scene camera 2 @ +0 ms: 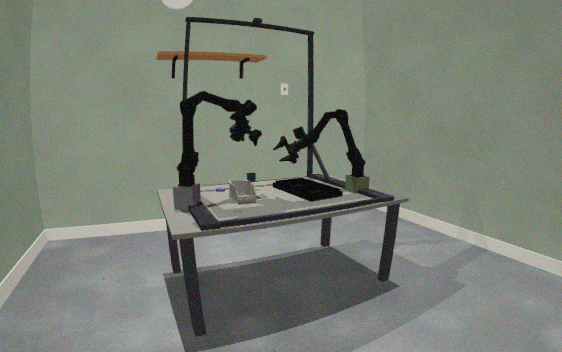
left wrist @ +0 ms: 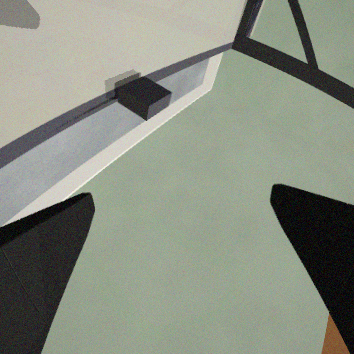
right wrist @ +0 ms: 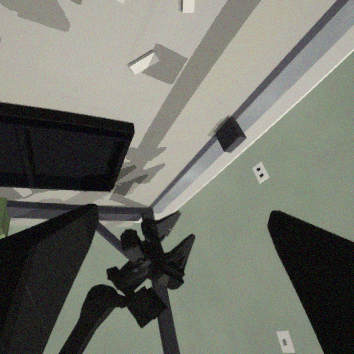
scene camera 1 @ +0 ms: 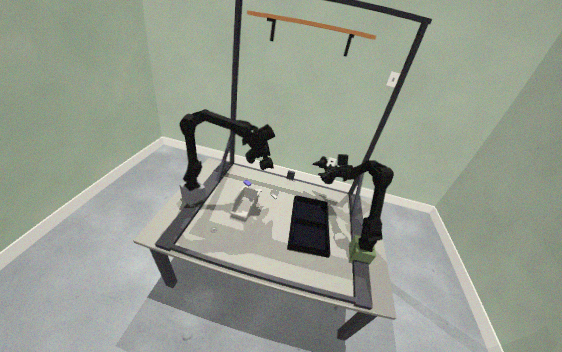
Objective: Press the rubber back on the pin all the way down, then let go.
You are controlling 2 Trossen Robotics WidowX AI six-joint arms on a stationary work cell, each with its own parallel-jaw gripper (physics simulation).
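Frame: origin at the left arm's base, x right, y back, z down, level; centimetres.
Where they show: left gripper, fingertip midpoint: (scene camera 2: 276,155) (left wrist: 182,197) (right wrist: 185,221) (scene camera 1: 315,169); right gripper, fingertip midpoint: (scene camera 2: 249,143) (right wrist: 185,215); left arm's base, link origin: (scene camera 2: 357,175) (scene camera 1: 365,245); right arm's base, link origin: (scene camera 2: 186,184) (scene camera 1: 192,185).
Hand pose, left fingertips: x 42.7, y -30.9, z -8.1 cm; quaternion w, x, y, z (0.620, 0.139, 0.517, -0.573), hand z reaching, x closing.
Observation:
Each offset is from my left fingertips to the top centre of the thing. "*": to the spot under its first point.
My left gripper (scene camera 1: 318,170) (scene camera 2: 278,154) (left wrist: 182,197) (right wrist: 185,221) is open and empty, high above the back right of the table. My right gripper (scene camera 1: 258,164) (scene camera 2: 247,140) is open and empty, high above the back of the table, left of the other gripper. The rubber back and the pin cannot be made out. A small white piece {dx -16.0, dy -20.6, dz +15.9 cm} (scene camera 1: 274,195) (right wrist: 143,63) lies on the table near the back. Another white piece {* dx -14.0, dy -30.0, dz +15.9 cm} (right wrist: 188,6) shows at the top edge of the right wrist view. A tiny round thing {dx -51.2, dy -43.6, dz +15.8 cm} (scene camera 1: 214,230) lies at the front left; what it is cannot be told.
A grey open bin {* dx -40.6, dy -33.4, dz +14.7 cm} (scene camera 1: 240,217) (scene camera 2: 243,199) stands left of centre, with a small blue thing {dx -10.6, dy -39.9, dz +15.6 cm} (scene camera 1: 247,183) (scene camera 2: 220,190) behind it. A black two-part tray (scene camera 1: 309,252) (scene camera 2: 324,197) (right wrist: 123,125) lies at the right. A dark block {dx +6.3, dy -14.4, dz +11.0 cm} (scene camera 1: 291,175) (scene camera 2: 251,176) (left wrist: 145,95) (right wrist: 230,135) sits at the back edge.

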